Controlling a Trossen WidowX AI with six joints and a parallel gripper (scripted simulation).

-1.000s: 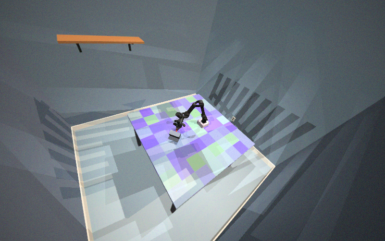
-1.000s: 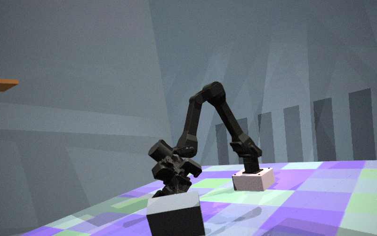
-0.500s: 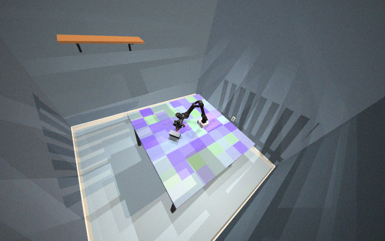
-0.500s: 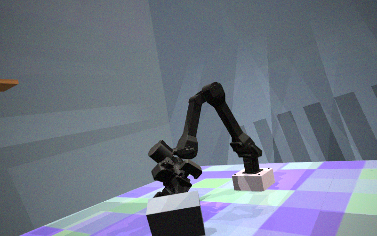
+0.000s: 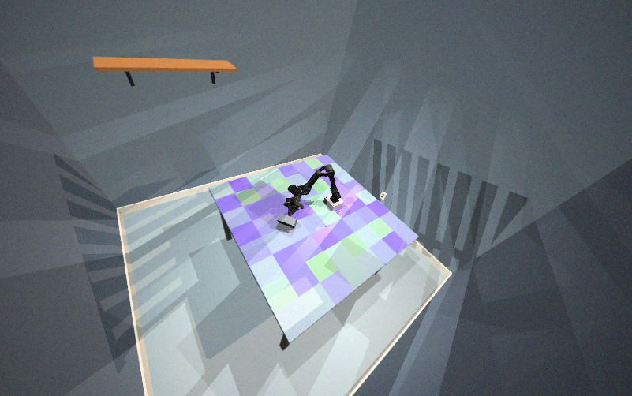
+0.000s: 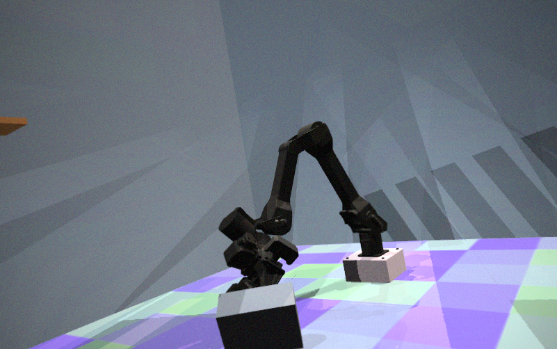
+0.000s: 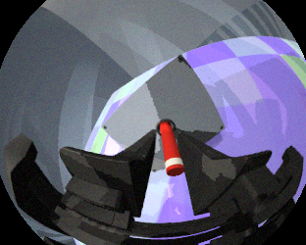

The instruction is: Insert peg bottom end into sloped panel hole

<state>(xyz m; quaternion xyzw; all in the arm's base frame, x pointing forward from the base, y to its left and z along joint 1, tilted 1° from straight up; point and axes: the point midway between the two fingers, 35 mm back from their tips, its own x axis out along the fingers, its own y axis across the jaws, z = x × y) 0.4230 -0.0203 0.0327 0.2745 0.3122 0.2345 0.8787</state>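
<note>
Right now the red peg is 2 cm behind my gripper tip and 1 cm to the right of it. From my gripper tip the other things lie so: grey sloped panel 3 cm to the left, 3 cm ahead, 2 cm below.
</note>
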